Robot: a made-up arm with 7 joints.
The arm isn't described. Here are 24 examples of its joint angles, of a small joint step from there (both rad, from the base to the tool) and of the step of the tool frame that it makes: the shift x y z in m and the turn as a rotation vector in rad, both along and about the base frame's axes.
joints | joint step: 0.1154 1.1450 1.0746 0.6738 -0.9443 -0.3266 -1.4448 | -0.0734 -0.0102 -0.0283 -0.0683 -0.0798 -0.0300 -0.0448
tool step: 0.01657 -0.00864 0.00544 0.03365 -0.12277 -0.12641
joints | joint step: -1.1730 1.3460 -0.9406 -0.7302 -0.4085 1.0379 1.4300 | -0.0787 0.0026 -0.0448 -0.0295 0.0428 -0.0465 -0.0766
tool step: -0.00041 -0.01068 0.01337 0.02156 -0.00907 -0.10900
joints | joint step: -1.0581 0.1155 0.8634 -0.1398 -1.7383 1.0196 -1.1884 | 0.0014 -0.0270 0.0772 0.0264 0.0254 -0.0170 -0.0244
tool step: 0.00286 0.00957 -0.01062 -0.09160 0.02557 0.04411
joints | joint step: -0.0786 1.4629 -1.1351 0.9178 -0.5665 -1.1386 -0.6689 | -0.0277 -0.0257 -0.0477 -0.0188 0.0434 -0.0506 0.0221
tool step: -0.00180 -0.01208 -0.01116 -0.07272 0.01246 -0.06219
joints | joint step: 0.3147 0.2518 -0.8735 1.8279 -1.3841 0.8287 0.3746 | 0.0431 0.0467 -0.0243 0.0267 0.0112 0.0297 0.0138
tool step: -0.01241 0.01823 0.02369 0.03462 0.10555 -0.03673
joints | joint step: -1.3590 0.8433 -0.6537 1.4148 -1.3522 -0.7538 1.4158 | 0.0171 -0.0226 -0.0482 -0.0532 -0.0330 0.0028 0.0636
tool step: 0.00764 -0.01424 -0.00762 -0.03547 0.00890 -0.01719
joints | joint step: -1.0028 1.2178 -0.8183 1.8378 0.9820 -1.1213 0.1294 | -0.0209 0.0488 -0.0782 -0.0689 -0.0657 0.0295 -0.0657
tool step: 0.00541 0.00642 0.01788 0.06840 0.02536 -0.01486
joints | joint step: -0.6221 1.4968 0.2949 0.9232 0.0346 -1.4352 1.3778 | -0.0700 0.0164 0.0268 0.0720 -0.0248 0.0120 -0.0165
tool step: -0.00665 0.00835 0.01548 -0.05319 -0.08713 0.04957
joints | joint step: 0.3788 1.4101 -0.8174 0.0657 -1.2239 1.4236 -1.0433 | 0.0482 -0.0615 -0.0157 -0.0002 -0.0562 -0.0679 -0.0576
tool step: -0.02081 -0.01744 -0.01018 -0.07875 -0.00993 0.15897
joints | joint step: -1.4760 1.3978 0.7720 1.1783 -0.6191 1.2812 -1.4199 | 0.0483 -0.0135 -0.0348 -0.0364 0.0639 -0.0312 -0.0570
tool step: -0.00039 0.00473 -0.00856 0.07625 0.05340 0.03169
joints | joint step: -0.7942 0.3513 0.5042 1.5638 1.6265 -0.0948 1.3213 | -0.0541 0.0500 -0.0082 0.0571 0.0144 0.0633 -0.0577
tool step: 0.00976 0.01592 0.01361 0.05949 0.06559 0.03656
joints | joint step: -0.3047 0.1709 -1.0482 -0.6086 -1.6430 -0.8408 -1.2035 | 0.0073 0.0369 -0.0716 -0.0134 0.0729 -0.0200 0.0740
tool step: -0.01056 0.00122 -0.00077 0.07418 0.02293 -0.03874
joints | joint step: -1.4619 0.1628 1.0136 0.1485 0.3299 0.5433 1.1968 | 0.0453 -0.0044 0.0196 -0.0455 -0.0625 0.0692 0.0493
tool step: -0.00559 0.00506 -0.01594 -0.08610 0.03868 0.01765
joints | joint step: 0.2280 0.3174 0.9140 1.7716 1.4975 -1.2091 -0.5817 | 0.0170 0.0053 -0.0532 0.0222 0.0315 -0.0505 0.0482
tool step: -0.00918 -0.00596 0.00722 -0.03802 -0.00782 -0.01780
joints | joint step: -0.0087 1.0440 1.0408 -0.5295 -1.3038 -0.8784 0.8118 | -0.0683 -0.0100 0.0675 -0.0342 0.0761 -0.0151 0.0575
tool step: -0.01381 -0.00846 0.00365 0.00739 -0.15139 0.04298
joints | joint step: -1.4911 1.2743 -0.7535 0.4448 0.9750 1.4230 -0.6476 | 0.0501 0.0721 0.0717 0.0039 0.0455 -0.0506 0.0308
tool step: -0.01875 0.01692 0.00754 0.07510 -0.00557 0.07262
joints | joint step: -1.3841 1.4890 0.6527 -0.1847 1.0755 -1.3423 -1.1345 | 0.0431 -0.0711 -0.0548 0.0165 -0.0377 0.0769 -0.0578
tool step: 0.02210 -0.00226 -0.00718 -0.09267 0.08219 -0.04926
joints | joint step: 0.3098 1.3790 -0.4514 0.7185 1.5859 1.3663 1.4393 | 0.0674 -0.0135 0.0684 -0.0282 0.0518 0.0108 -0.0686
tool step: -0.00794 -0.00325 -0.00023 -0.00458 -0.02464 0.03211
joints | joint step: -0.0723 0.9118 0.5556 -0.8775 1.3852 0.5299 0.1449 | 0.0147 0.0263 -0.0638 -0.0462 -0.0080 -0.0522 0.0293
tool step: 0.00199 -0.01433 -0.00379 0.08431 0.05208 -0.10656
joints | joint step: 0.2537 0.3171 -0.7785 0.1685 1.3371 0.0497 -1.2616 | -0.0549 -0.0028 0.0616 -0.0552 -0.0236 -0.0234 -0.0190
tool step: 0.03178 0.00168 0.00786 -0.03430 -0.07905 0.03716
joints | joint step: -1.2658 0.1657 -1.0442 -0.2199 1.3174 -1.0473 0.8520 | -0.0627 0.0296 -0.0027 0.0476 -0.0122 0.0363 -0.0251
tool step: 0.01572 -0.00171 0.00765 0.01943 -0.05269 0.08147
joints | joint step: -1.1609 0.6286 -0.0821 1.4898 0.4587 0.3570 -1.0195 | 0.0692 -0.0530 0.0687 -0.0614 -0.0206 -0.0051 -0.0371
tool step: -0.00508 -0.01531 -0.02431 -0.11885 0.00555 -0.02179
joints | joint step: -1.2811 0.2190 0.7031 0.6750 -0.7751 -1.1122 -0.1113 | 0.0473 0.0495 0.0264 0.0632 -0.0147 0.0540 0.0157
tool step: -0.00154 0.02036 -0.01914 -0.03633 0.10860 -0.00680
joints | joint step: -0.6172 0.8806 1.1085 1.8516 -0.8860 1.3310 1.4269 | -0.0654 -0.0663 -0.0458 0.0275 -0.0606 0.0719 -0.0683
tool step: 0.01965 -0.02943 -0.00121 -0.16110 -0.10393 -0.00392
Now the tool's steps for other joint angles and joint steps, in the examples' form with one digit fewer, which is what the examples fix.
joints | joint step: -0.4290 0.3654 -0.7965 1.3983 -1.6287 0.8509 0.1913 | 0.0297 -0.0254 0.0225 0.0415 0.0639 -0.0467 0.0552
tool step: -0.0165 0.0010 -0.0051 0.0889 0.0567 -0.0453
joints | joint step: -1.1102 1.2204 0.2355 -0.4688 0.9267 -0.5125 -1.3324 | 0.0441 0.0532 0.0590 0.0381 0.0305 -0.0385 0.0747
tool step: -0.0017 0.0125 0.0038 0.0305 -0.0408 0.0330
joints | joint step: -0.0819 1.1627 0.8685 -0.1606 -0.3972 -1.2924 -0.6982 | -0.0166 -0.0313 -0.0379 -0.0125 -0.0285 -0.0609 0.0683
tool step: -0.0014 -0.0015 -0.0090 -0.0705 -0.0492 -0.1059
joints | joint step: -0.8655 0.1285 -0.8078 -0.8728 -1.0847 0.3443 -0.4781 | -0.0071 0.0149 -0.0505 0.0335 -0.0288 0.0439 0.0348
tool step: -0.0013 -0.0069 -0.0101 0.1174 0.0278 -0.0143
